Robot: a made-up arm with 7 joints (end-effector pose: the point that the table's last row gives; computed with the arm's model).
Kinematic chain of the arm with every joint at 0, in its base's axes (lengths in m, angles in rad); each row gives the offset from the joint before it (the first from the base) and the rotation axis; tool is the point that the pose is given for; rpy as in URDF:
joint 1: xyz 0 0 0.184 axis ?
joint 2: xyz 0 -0.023 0.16 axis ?
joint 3: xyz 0 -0.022 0.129 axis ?
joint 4: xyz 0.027 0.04 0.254 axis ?
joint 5: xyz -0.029 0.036 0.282 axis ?
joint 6: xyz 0 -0.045 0.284 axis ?
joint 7: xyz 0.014 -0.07 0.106 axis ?
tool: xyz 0 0 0 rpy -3.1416 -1.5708 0
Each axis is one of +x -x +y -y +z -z.
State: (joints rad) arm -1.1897 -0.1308 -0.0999 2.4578 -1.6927 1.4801 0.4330
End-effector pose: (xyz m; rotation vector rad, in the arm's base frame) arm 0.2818 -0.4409 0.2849 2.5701 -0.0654 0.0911
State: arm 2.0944 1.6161 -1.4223 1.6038 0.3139 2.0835 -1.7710
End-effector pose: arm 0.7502 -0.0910 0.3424 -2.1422 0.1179 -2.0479
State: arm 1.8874 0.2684 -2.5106 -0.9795 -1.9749 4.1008 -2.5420
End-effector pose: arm -0.2671 0.1858 0.9554 2.5746 0.1129 1.7898
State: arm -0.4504 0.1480 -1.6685 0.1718 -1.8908 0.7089 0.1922
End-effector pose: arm -0.0284 -0.0776 1.4062 -0.2957 -0.9404 -0.7063
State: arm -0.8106 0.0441 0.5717 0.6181 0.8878 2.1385 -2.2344
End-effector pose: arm 0.2444 -0.1523 1.1651 0.4228 -0.2460 1.3995
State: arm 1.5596 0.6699 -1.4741 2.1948 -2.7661 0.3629 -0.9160
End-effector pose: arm 0.6246 0.1691 0.5226 0.4369 1.2813 -0.4081
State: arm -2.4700 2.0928 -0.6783 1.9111 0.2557 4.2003 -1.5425
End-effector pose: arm 0.0144 0.4612 0.5869 -3.0032 0.3775 -0.7532
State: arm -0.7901 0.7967 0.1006 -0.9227 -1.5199 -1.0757 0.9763
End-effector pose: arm -0.6739 0.4976 0.4085 0.4451 1.5023 -1.5059
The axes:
joint 1: +z
joint 2: -y
joint 3: +z
joint 4: +y
joint 5: +z
joint 6: -y
joint 7: +x

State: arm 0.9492 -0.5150 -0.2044 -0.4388 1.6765 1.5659 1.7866
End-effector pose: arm 0.2334 0.2657 1.2359 -0.1232 0.0437 1.0876
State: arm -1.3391 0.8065 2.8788 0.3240 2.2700 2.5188 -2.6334
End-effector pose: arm -0.2425 0.7566 0.6910 -1.6612 -1.2938 -1.8648
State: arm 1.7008 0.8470 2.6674 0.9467 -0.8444 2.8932 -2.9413
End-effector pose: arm 0.0248 -0.7798 0.6287 -0.3761 1.3453 -1.4413
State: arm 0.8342 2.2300 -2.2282 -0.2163 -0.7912 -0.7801 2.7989
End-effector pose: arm -0.6329 -0.5188 -0.2256 -2.0985 -1.1223 -1.7874
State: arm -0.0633 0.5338 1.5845 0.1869 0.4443 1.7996 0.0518
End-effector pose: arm -0.4155 0.0383 1.1928 0.2387 -0.3932 -1.1096
